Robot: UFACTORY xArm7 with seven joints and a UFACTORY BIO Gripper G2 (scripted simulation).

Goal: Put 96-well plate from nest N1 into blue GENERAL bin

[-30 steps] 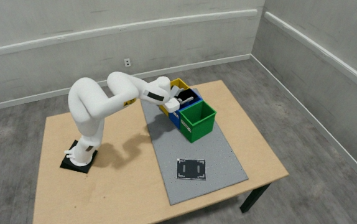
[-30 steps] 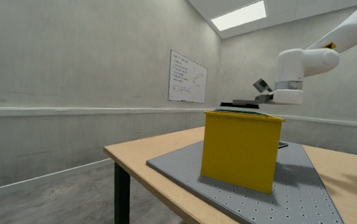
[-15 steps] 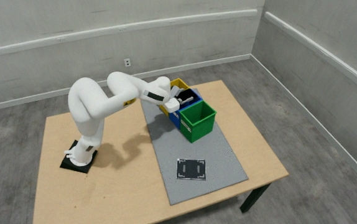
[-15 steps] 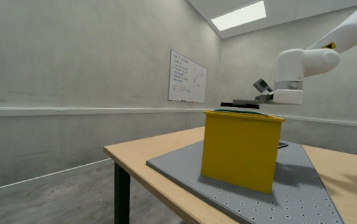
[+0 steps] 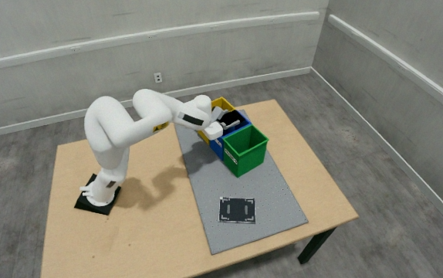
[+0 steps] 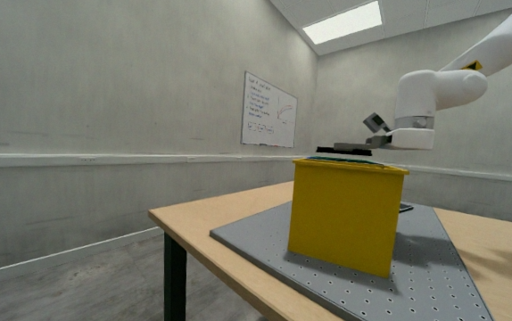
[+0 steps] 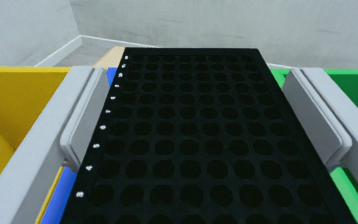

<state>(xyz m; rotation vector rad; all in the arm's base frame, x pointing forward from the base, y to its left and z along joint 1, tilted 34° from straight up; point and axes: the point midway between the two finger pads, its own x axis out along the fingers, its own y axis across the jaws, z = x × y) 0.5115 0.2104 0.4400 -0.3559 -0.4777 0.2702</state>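
Now: the black 96-well plate 1 cm below my hand. Round my hand: blue bin: 13 cm below; green bin: 13 cm to the right, 13 cm below, 3 cm ahead; yellow bin: 13 cm to the left, 13 cm below, 3 cm behind.
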